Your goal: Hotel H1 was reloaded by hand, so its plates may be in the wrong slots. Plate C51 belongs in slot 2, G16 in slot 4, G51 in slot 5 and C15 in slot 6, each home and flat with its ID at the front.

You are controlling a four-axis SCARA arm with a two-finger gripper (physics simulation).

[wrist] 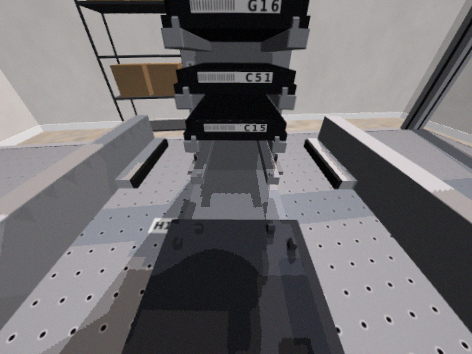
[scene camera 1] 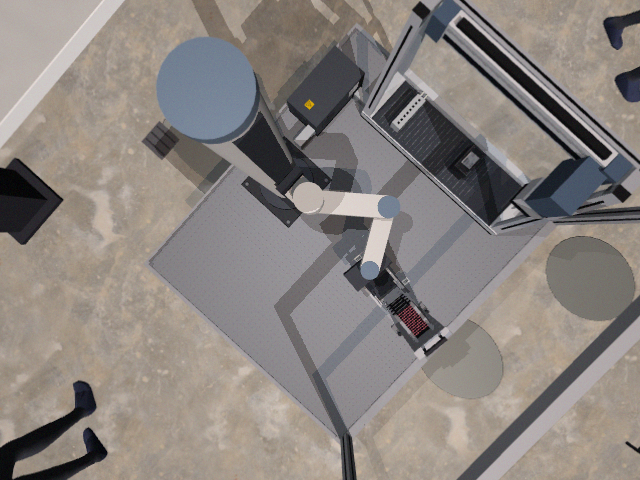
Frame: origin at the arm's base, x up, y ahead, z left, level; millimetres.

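Seen in the pictures: gripper, fingertip midpoint: (wrist: 236, 130) (scene camera 1: 391, 296).
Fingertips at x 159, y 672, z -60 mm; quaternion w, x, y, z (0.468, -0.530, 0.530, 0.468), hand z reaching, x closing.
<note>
Pixels of each thing's top centre, then the offset from my fingertips to it. "pt": a spot on its surface instead. Level surfaces: height alone.
- plate G16, top centre: (wrist: 235, 16) dx +67, dy +88, dz -10 mm
- plate C51, top centre: (wrist: 235, 65) dx +32, dy +88, dz -10 mm
- plate C15, top centre: (wrist: 235, 103) dx -4, dy +88, dz -10 mm
- red grid plate, top centre: (scene camera 1: 412, 320) dx +103, dy +88, dz -11 mm
- dark platform, top centre: (wrist: 233, 329) (scene camera 1: 375, 278) dx -76, dy -83, dz +11 mm
- black box, surface spot: (scene camera 1: 326, 88) pt dx -31, dy -784, dz +456 mm
- dark deck, surface height: dx -97 mm
In the wrist view, hotel H1 (wrist: 173, 38) (scene camera 1: 433, 342) holds, from top to bottom, plate G16 (wrist: 235, 21), plate C51 (wrist: 235, 88) and plate C15 (wrist: 235, 134). Each lies level on its brackets with its ID facing front. A lower bracket pair under C15 bears no plate. Slot numbers are not readable. G51's label does not show; a red grid plate (scene camera 1: 413, 321) lies on top in the scene view, its ID unreadable. My gripper (scene camera 1: 398, 302) (wrist: 236, 130) is open and empty, low, with fingers apart on either side of the hotel's front line.
A dark platform (wrist: 225, 285) with small pegs lies low in front of the hotel, beside the H1 label. A black box (scene camera 1: 326, 88) with a yellow mark stands at the upper table edge. A gantry-like frame (scene camera 1: 537, 98) stands over a dark deck (scene camera 1: 439, 149) at the upper right.
</note>
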